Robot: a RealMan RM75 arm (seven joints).
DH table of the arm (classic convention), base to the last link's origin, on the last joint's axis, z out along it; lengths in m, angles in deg. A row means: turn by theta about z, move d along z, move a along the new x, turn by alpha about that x. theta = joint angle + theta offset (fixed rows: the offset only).
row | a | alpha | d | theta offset
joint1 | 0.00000 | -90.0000 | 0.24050 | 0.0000
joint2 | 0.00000 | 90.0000 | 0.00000 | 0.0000
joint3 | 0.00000 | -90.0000 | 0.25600 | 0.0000
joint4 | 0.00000 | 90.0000 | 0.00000 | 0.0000
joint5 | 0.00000 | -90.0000 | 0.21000 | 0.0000
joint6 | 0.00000 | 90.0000 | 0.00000 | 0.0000
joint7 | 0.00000 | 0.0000 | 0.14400 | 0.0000
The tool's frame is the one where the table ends.
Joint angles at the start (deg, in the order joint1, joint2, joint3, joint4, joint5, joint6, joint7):
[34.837, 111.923, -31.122, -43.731, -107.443, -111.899, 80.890]
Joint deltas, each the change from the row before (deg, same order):
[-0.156, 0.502, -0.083, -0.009, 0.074, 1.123, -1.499]
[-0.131, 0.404, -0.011, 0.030, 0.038, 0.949, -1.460]
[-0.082, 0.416, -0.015, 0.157, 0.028, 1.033, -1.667]
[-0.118, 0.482, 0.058, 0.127, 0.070, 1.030, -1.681]
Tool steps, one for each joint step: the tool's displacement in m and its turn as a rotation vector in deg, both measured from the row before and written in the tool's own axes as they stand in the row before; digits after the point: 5 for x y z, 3 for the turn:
[0.00243, -0.00110, 0.00244, 0.904, -0.147, -1.146]
[0.00212, -0.00091, 0.00184, 0.809, -0.114, -1.130]
[0.00234, -0.00099, 0.00226, 0.823, -0.120, -1.245]
[0.00247, -0.00072, 0.00227, 0.892, -0.198, -1.233]

